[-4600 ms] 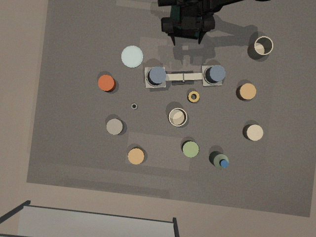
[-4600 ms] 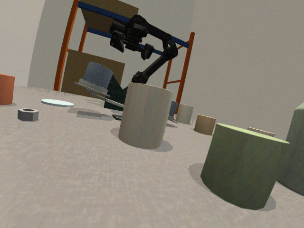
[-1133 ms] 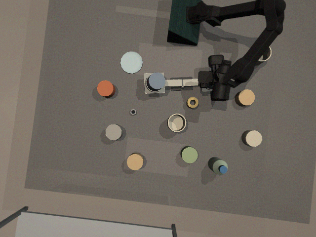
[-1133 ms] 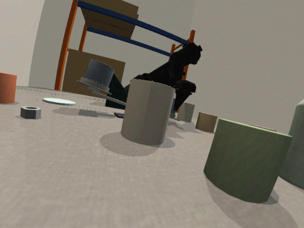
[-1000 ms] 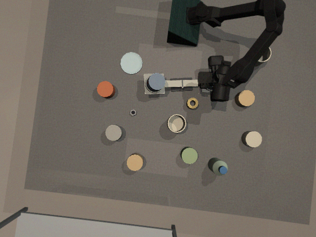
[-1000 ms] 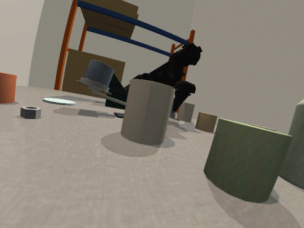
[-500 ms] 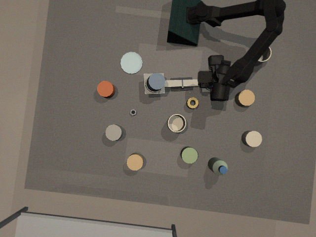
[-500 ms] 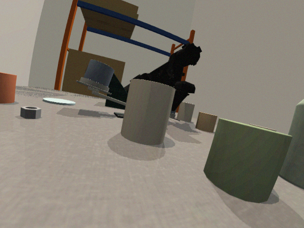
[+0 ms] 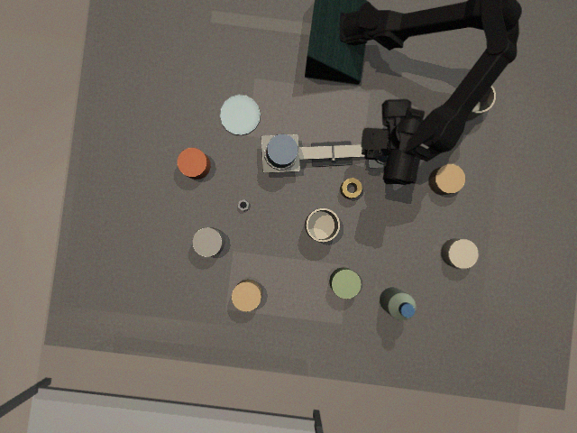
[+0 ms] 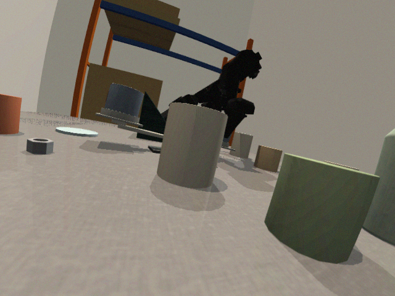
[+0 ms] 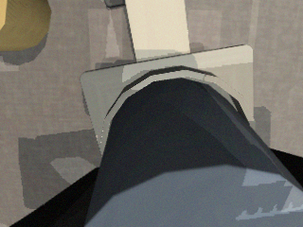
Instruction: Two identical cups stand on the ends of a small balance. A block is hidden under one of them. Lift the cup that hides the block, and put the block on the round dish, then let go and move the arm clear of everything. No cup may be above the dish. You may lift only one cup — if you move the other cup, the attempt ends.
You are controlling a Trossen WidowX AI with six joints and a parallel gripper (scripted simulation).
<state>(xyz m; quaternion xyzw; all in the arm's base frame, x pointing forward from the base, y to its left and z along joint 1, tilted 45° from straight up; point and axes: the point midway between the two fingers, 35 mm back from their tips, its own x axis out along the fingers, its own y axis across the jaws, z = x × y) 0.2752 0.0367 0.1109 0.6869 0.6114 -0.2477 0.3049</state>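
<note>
Right now the balance is 10 mm ahead of my gripper tip, 130 mm to the right of it and 30 mm below it. From my gripper tip the other things lie so: mint-green block 10 mm below; blue-grey cup 20 mm ahead, 280 mm to the right, 30 mm above; green cup 320 mm ahead, 90 mm to the right, 30 mm below.
</note>
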